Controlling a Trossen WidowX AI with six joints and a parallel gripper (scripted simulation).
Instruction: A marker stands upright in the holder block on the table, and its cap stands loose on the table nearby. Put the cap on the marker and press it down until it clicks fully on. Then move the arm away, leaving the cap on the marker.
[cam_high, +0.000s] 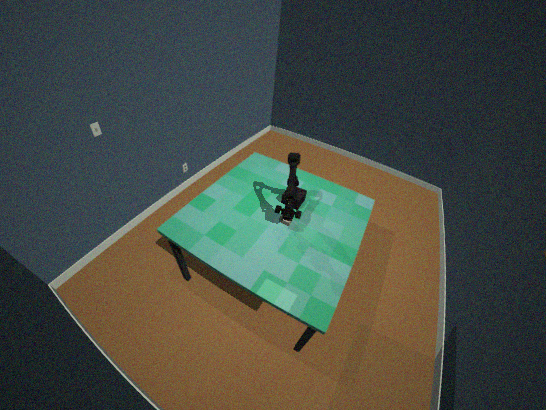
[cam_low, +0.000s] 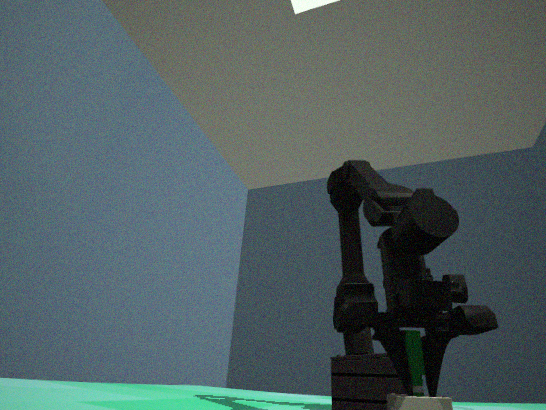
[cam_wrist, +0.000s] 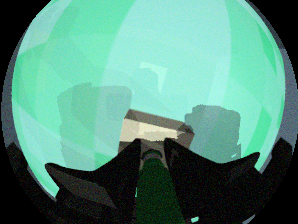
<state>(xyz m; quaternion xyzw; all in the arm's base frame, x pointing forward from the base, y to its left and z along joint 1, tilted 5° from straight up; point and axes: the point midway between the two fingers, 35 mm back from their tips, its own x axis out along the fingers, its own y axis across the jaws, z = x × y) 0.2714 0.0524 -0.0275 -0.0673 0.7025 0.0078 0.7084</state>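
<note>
The green marker lies 2 cm behind my gripper tip and 3 cm above it. From my gripper tip the other things lie so: green cap 2 cm behind, 5 cm above; pale holder block 2 cm behind, 2 cm below.
</note>
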